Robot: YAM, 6 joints.
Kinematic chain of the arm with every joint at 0, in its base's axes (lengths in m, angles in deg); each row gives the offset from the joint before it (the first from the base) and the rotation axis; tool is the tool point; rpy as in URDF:
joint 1: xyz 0 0 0.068 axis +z
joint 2: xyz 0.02 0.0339 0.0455 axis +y
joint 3: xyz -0.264 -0.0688 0 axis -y
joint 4: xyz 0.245 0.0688 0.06 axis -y
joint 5: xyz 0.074 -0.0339 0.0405 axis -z
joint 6: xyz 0.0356 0 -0.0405 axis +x
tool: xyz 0 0 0 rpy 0 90 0
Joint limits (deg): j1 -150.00..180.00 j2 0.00..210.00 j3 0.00..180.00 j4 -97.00..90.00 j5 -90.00..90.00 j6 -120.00..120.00
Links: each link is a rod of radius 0.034 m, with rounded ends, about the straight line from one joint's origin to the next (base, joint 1, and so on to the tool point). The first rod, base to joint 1, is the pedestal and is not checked.
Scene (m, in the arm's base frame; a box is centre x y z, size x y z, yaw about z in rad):
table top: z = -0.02
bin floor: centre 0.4 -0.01 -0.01 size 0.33 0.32 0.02 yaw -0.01
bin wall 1: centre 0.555 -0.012 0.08 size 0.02 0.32 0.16 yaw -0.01
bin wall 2: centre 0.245 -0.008 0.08 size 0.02 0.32 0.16 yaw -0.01
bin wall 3: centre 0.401 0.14 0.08 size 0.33 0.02 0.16 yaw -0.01
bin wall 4: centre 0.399 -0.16 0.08 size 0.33 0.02 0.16 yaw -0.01
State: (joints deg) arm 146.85 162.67 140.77 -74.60 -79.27 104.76
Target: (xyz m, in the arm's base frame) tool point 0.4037 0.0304 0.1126
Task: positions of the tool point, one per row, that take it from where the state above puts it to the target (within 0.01 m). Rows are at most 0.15 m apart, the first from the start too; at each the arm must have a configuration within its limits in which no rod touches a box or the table.
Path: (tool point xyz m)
1: -0.3652 0.3519 0.0958
2: -0.2601 0.4265 0.1150
3: -0.1411 0.4702 0.1337
4: -0.0172 0.4810 0.1520
5: 0.1028 0.4594 0.1700
6: 0.2103 0.4082 0.1872
7: 0.2984 0.3326 0.2039
8: 0.3616 0.2393 0.2200
9: 0.3970 0.1359 0.2354
10: 0.4037 0.0304 0.2500
11: 0.4101 0.0304 0.1804
12: 0.4037 0.0304 0.1126

